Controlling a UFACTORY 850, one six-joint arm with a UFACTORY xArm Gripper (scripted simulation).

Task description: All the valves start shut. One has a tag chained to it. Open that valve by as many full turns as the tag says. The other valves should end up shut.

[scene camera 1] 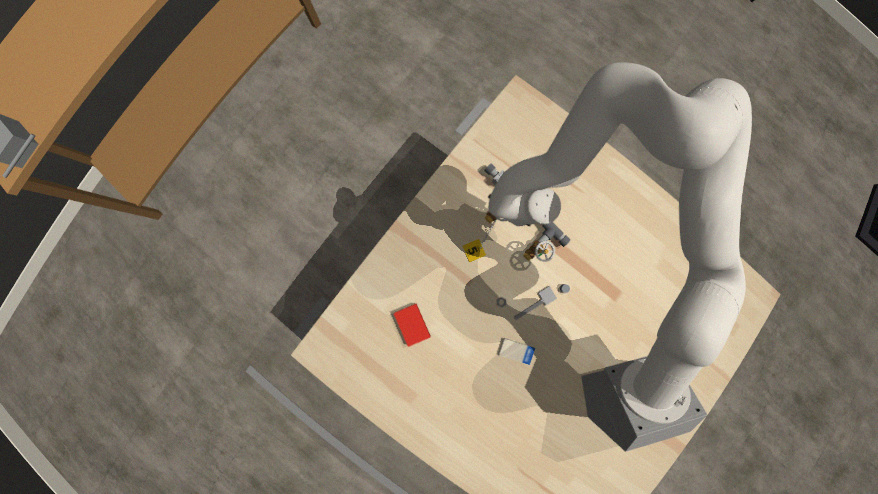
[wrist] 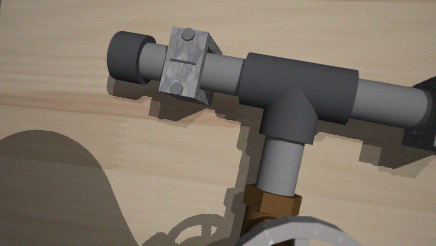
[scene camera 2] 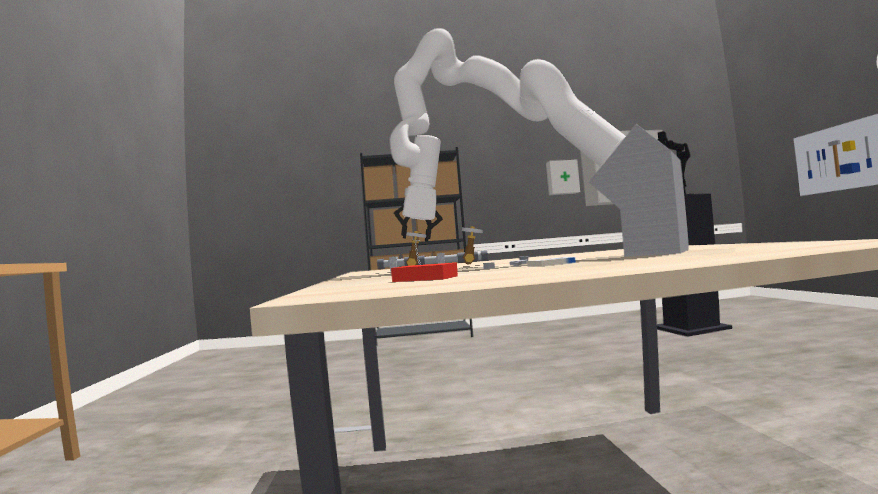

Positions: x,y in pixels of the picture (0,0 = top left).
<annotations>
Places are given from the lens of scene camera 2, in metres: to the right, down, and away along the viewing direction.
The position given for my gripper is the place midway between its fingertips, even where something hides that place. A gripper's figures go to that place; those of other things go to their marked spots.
my gripper (scene camera 2: pixel 415 239): -0.07, -0.02, 1.45
red block (scene camera 2: pixel 446 270): 0.01, 0.05, 0.94
</annotations>
